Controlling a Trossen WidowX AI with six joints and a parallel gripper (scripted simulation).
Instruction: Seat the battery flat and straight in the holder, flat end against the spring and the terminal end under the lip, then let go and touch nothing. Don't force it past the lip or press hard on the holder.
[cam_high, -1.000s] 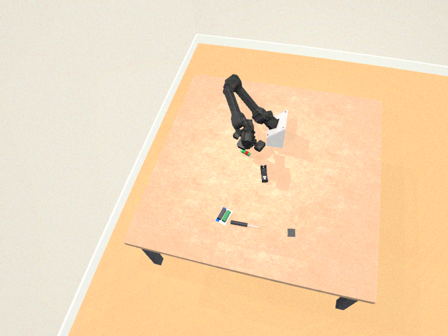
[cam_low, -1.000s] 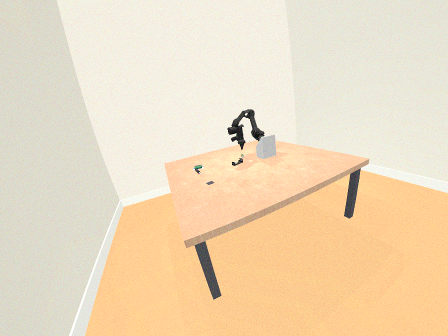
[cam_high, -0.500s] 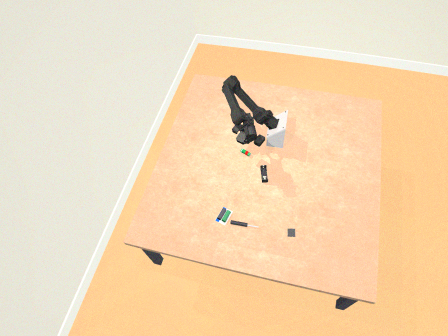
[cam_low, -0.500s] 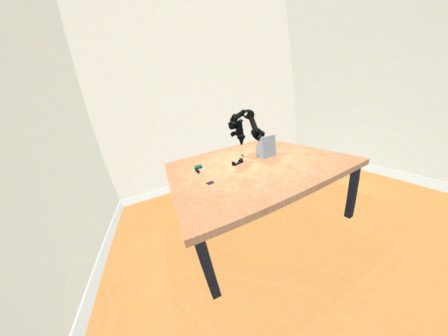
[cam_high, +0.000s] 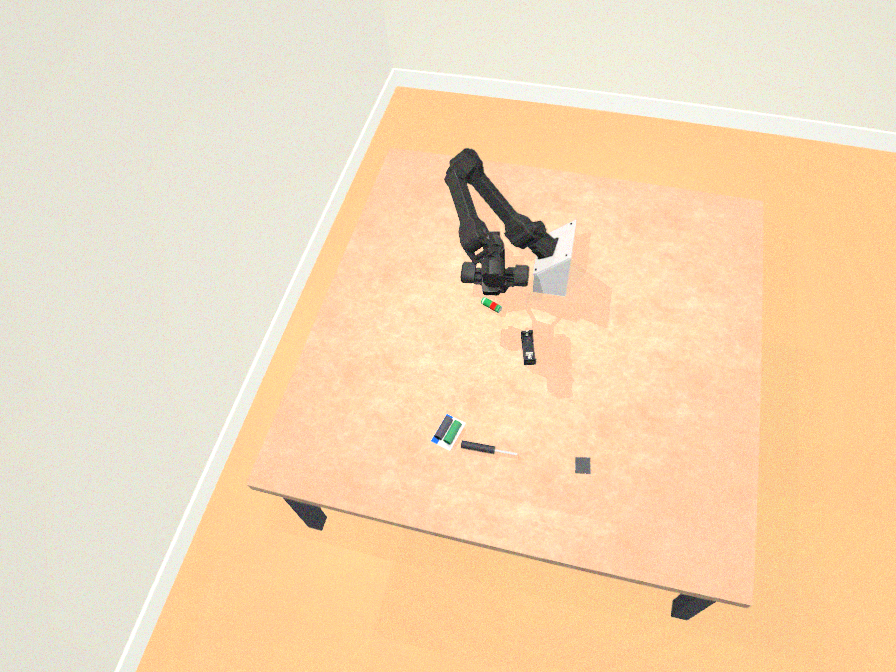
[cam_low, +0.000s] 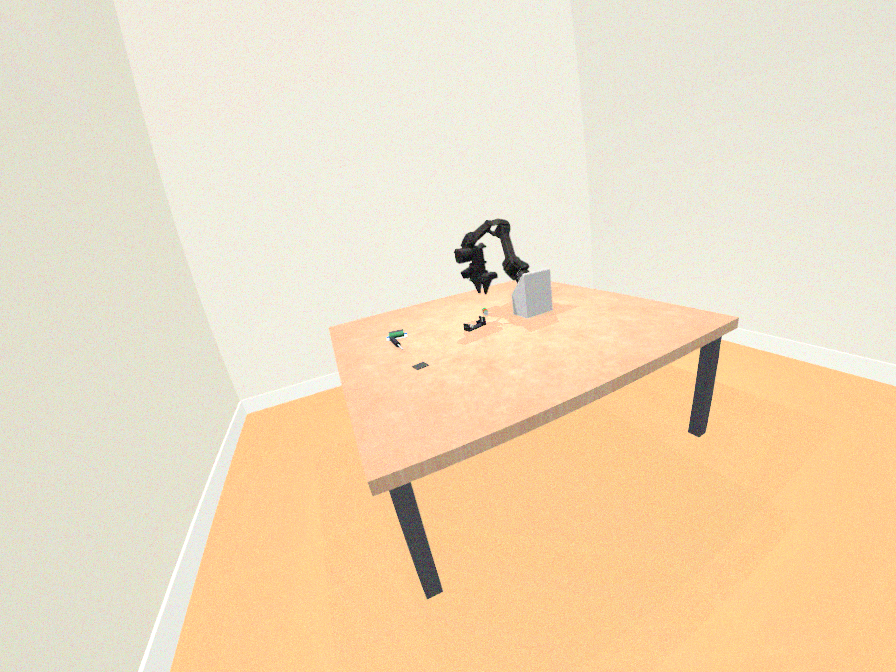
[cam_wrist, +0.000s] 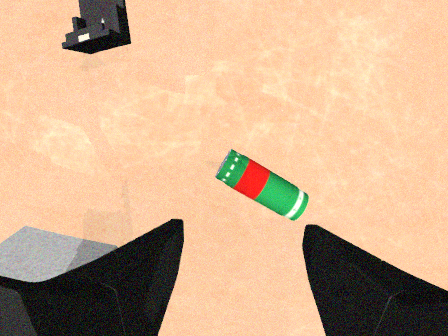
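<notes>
The battery lies 9 cm below my gripper tip, 2 cm to the right of it and 1 cm behind it. Round my gripper tip: screwdriver: 43 cm ahead, 14 cm to the left, 9 cm below; then white card: 41 cm ahead, 9 cm below, 1 cm to the left.
</notes>
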